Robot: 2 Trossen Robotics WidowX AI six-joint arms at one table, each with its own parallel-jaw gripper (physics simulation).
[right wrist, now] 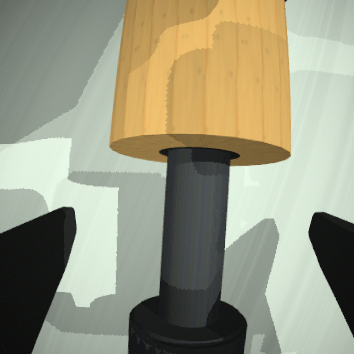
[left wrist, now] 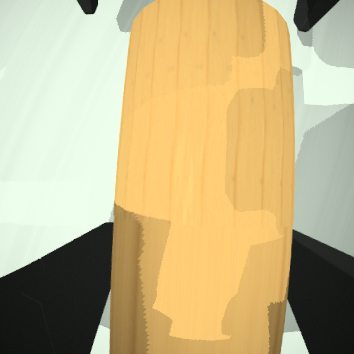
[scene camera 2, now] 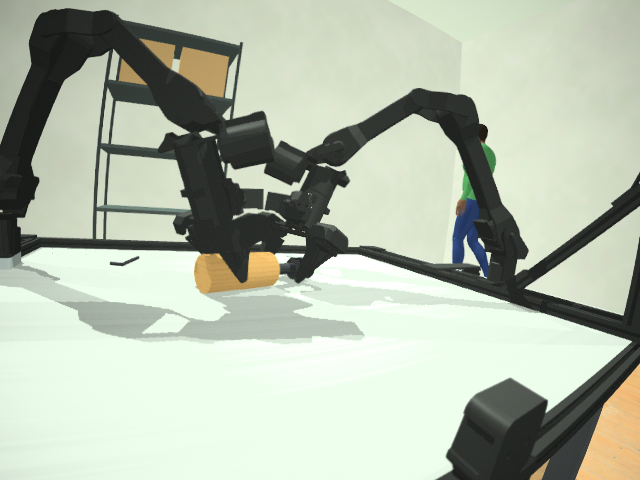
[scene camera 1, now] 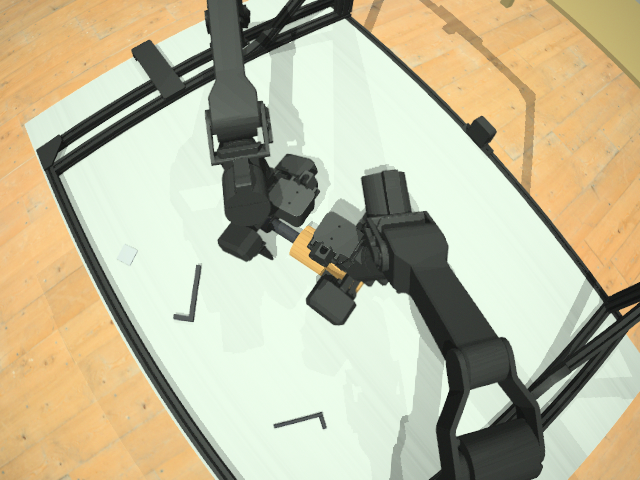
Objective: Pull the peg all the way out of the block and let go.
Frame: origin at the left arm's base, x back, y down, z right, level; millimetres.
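Where they show: left gripper, fingertip midpoint: (left wrist: pixel 197 237) (scene camera 2: pixel 233 277) (scene camera 1: pixel 335 266); right gripper, fingertip midpoint: (right wrist: pixel 196 222) (left wrist: pixel 199 13) (scene camera 2: pixel 277 275) (scene camera 1: pixel 287 237); right arm's base, link origin: (scene camera 2: pixel 499 283).
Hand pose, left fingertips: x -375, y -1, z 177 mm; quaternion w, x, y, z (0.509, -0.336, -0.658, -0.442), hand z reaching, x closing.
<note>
After its pixels a point has its place.
The wooden cylindrical block (scene camera 1: pixel 305 251) {x -417, y -32, z 149 mm} (scene camera 2: pixel 264 268) {x -419, y -18, z 193 mm} (left wrist: pixel 200 150) {x -398, y -37, z 166 mm} (right wrist: pixel 200 90) {x -434, y -37, z 167 mm} lies on its side on the table. The dark peg (scene camera 1: pixel 284 231) {x -467, y -16, z 150 mm} (scene camera 2: pixel 285 267) {x -472, y -11, z 162 mm} (right wrist: pixel 195 240) {x -468, y -17, z 155 mm} sticks out of the hole in its end face; the black head shows at the bottom of the right wrist view, and how deep the shaft sits is hidden. My left gripper (left wrist: pixel 197 237) {x -375, y -1, z 177 mm} is shut on the block, one finger on each side. My right gripper (right wrist: pixel 196 222) {x -464, y 5, z 153 mm} is open, low over the peg, with a finger on either side of the shaft and a gap to each.
Two black L-shaped pieces (scene camera 1: pixel 195 294) {x -487, y 12, z -23 mm} (scene camera 1: pixel 299 420) {x -228, y 13, z -28 mm} and a small pale square (scene camera 1: pixel 127 254) {x -623, y 16, z -78 mm} lie on the table (scene camera 1: pixel 232 387) {x -334, y 19, z -73 mm}. Both arms reach close together over the block. A black frame (scene camera 1: pixel 129 338) {x -495, y 0, z -157 mm} edges the table. A shelf rack (scene camera 2: pixel 235 72) and a person (scene camera 2: pixel 469 206) stand beyond it.
</note>
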